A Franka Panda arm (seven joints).
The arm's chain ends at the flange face. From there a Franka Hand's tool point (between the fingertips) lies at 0.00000 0.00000 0.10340 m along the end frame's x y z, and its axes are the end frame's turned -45 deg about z.
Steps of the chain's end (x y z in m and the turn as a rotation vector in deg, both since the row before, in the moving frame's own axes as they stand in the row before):
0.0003 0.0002 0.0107 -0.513 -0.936 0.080
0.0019 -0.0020 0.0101 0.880 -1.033 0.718
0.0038 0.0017 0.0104 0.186 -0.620 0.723
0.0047 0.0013 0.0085 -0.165 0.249 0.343
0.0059 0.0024 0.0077 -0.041 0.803 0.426
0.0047 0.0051 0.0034 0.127 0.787 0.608
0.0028 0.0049 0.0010 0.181 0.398 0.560
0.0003 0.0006 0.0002 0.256 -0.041 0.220
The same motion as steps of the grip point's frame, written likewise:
-0.0018 -0.0002 0.0107 0.299 -1.025 0.080
0.0026 -0.0025 0.0101 1.353 -0.108 0.718
0.0009 0.0029 0.0104 0.570 -0.307 0.723
0.0025 0.0048 0.0085 -0.293 0.059 0.343
0.0034 0.0069 0.0077 -0.597 0.539 0.426
0.0009 0.0078 0.0034 -0.467 0.646 0.608
-0.0007 0.0057 0.0010 -0.153 0.409 0.560
0.0001 0.0003 0.0002 0.210 0.152 0.220

